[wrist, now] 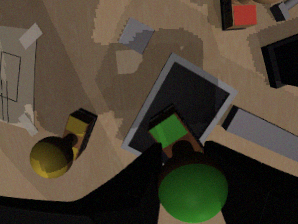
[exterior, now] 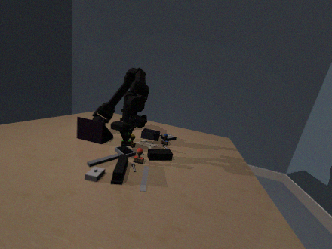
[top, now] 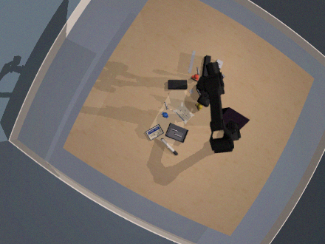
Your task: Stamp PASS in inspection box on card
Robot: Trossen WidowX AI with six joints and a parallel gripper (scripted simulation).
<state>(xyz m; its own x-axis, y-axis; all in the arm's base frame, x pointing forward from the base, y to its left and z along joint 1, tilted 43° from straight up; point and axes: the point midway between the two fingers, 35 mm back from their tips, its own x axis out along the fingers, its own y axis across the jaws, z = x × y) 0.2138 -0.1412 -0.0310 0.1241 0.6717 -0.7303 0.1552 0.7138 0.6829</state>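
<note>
The ink pad lies 60 mm below my gripper tip. From my gripper tip the other things lie so: yellow-knobbed stamp (90 mm to the left, 40 mm below); then red-knobbed stamp (80 mm ahead, 60 mm to the right, 40 mm below); then green stamp (right at my gripper tip).
</note>
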